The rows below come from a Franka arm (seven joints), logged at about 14 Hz.
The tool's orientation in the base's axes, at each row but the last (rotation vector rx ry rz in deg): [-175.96 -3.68 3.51]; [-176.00 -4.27 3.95]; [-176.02 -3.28 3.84]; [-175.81 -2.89 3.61]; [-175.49 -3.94 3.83]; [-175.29 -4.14 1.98]
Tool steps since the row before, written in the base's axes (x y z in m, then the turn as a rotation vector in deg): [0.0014 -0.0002 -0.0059 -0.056 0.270 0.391]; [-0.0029 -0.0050 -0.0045 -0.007 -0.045 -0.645]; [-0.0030 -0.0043 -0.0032 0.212 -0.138 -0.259]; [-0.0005 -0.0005 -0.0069 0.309 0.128 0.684]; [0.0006 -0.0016 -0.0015 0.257 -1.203 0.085]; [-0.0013 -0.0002 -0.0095 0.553 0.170 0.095]
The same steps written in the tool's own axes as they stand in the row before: [0.0016 0.0007 0.0058 -0.059 -0.299 -0.369]; [-0.0029 0.0052 0.0043 0.019 0.089 0.640]; [-0.0030 0.0044 0.0030 0.217 0.163 0.239]; [-0.0002 0.0010 0.0069 0.286 -0.168 -0.686]; [0.0006 0.0017 0.0013 0.197 1.203 -0.188]; [-0.0011 0.0009 0.0095 0.558 -0.151 -0.094]
